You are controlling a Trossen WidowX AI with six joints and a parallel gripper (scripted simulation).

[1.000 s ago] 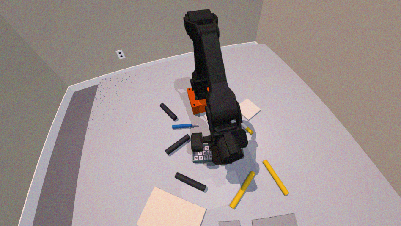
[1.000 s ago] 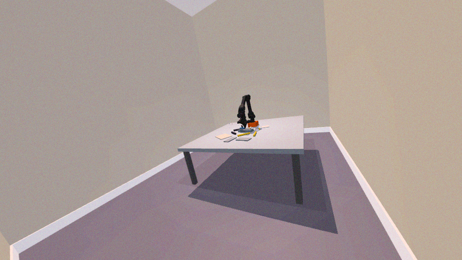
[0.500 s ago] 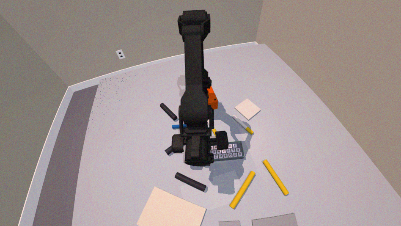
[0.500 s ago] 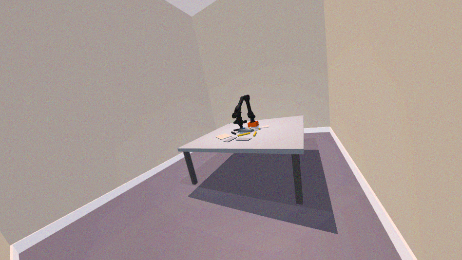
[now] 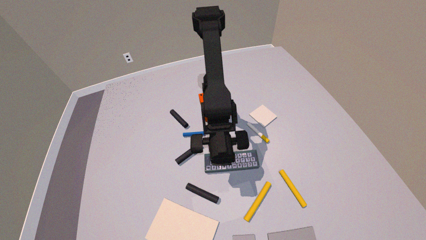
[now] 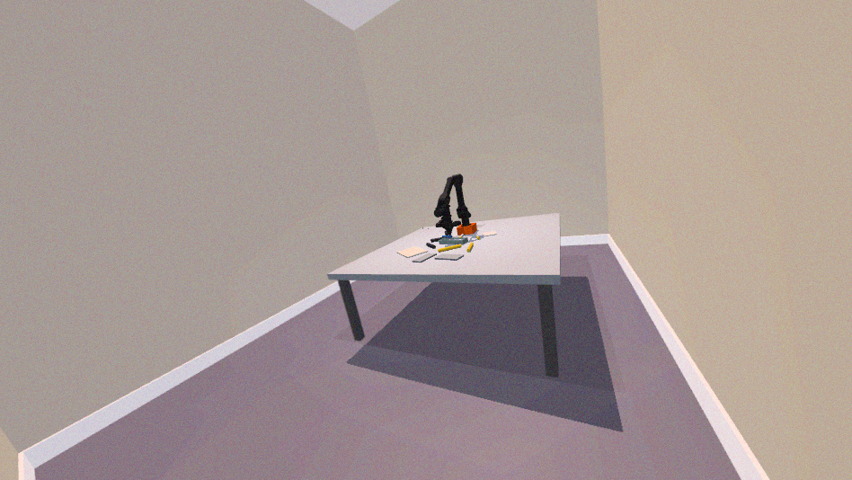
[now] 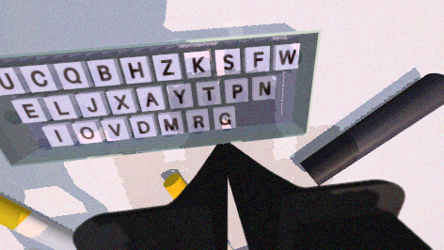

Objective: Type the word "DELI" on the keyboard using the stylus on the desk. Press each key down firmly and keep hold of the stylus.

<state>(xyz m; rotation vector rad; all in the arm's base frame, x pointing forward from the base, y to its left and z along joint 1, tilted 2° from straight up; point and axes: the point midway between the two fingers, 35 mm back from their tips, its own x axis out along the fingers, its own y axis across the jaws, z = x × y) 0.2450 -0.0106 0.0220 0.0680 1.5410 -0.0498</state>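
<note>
Right now my gripper tip is 11 cm past the blue stylus, 7 cm to the left of it and 3 cm above it. Also, from my gripper tip: grey stylus tip (11 cm behind, 3 cm to the right, 3 cm below); then white note pad (23 cm to the left, 16 cm behind, 4 cm below); then cream sheet (25 cm ahead, 17 cm to the right, 4 cm below).
</note>
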